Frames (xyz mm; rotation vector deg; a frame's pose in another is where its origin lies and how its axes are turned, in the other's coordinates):
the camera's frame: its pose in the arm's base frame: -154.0 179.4 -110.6 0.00 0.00 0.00
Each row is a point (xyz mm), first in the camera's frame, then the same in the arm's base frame.
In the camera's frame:
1: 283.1 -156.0 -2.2
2: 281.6 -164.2 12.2
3: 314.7 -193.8 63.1
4: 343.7 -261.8 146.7
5: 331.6 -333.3 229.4
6: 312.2 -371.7 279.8
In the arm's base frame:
1: 129.1 23.4 -112.8
2: 127.6 15.2 -98.4
3: 160.7 -14.4 -47.5
4: 189.7 -82.4 36.1
5: 177.6 -153.9 118.8
6: 158.2 -192.3 169.2

